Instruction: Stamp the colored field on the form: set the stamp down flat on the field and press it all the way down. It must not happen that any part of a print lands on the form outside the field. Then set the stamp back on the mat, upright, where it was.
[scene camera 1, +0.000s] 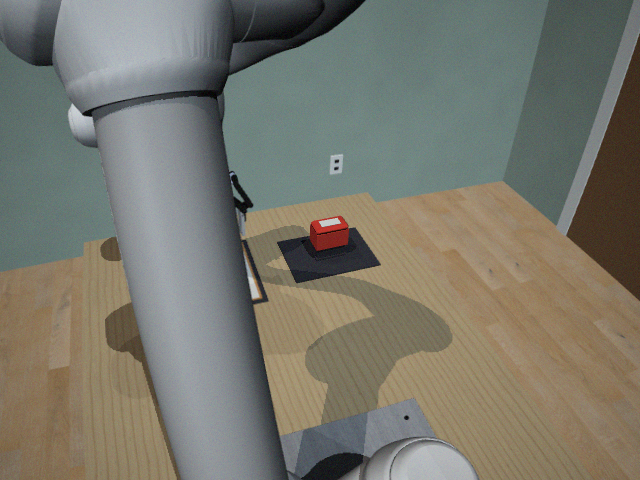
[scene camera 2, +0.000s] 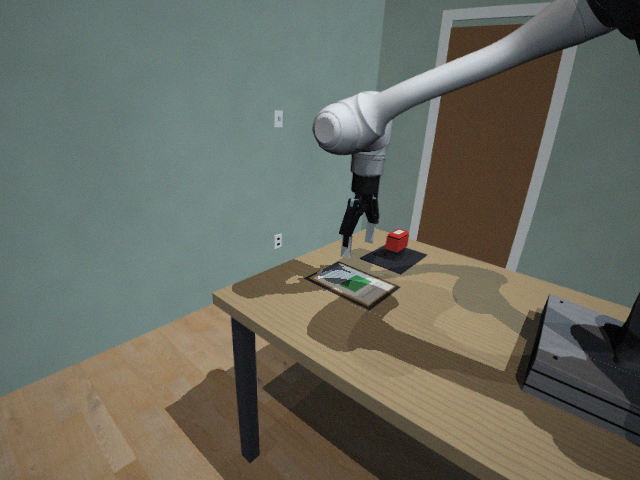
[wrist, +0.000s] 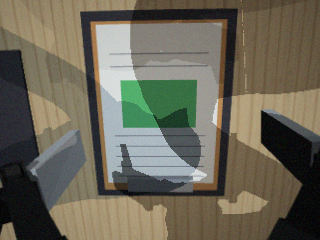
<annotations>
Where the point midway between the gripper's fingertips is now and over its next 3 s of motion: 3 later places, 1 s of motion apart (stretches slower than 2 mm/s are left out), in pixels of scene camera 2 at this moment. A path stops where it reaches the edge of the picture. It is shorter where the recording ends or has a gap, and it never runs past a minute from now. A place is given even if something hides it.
The gripper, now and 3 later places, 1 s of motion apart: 357, 249; 361, 224; 386, 224; 400, 223
</annotations>
